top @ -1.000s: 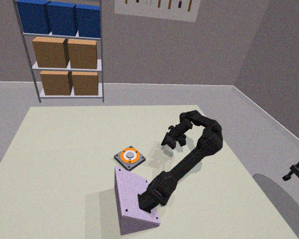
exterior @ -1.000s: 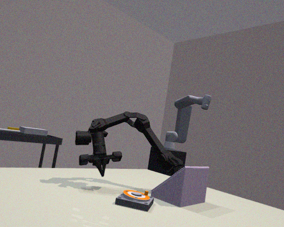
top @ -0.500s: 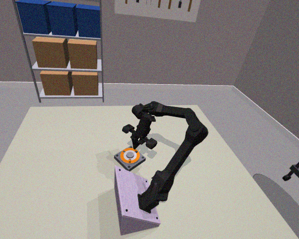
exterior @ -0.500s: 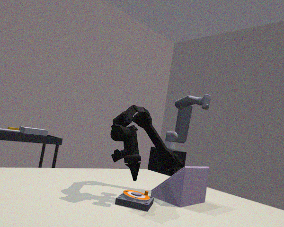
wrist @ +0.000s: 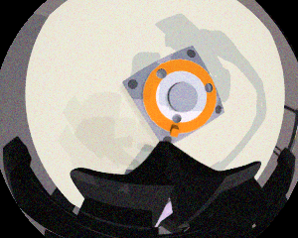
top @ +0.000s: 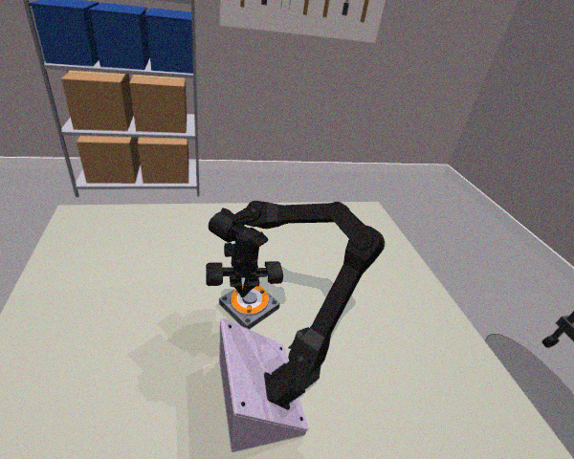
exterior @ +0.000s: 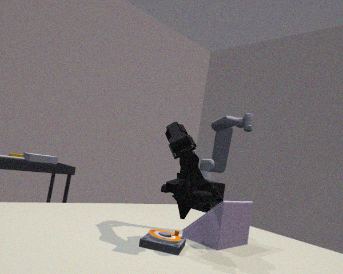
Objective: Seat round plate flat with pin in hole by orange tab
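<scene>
Right now the square grey base is 40 mm ahead of my gripper tip, 30 mm to the right of it and 70 mm below it.
</scene>
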